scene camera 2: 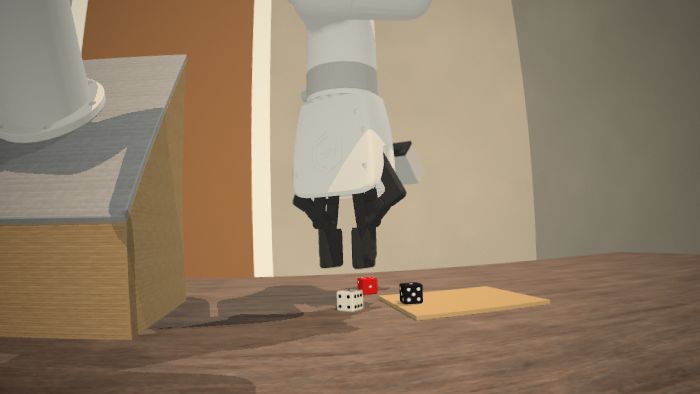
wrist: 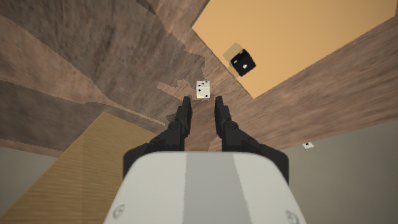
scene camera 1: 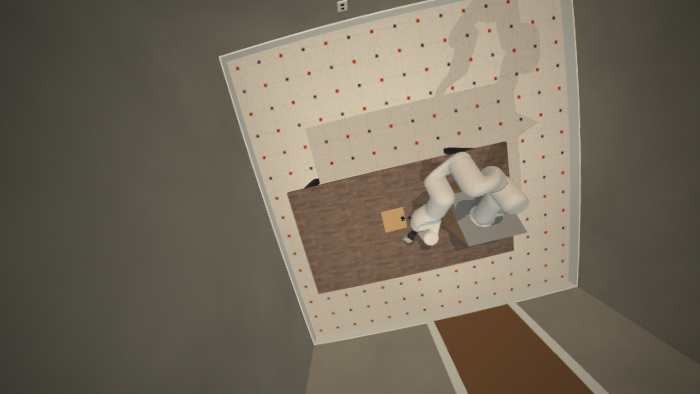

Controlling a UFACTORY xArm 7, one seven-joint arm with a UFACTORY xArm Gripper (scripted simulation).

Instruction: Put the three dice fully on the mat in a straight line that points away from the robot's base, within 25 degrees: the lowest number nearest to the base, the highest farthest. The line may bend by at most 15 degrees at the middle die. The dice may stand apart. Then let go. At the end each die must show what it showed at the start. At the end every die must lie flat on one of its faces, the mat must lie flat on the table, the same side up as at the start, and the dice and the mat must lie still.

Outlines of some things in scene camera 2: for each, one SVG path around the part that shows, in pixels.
My gripper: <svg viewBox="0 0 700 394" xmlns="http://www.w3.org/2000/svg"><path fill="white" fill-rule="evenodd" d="M319 91L308 96L307 104L301 106L298 117L293 162L293 187L296 195L293 198L293 204L305 212L313 222L313 227L318 229L320 267L333 268L343 265L342 230L337 229L339 199L353 198L357 228L352 228L351 231L352 266L354 269L371 268L375 266L377 256L376 227L380 226L381 219L389 211L390 207L406 196L406 190L403 185L419 184L425 170L411 141L392 143L387 112L383 99L368 90L355 88L336 88Z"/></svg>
A tan mat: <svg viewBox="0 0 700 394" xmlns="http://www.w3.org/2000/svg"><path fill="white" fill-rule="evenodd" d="M550 304L548 299L487 286L423 292L423 303L403 304L400 302L400 294L379 296L381 301L415 320L471 315Z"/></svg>
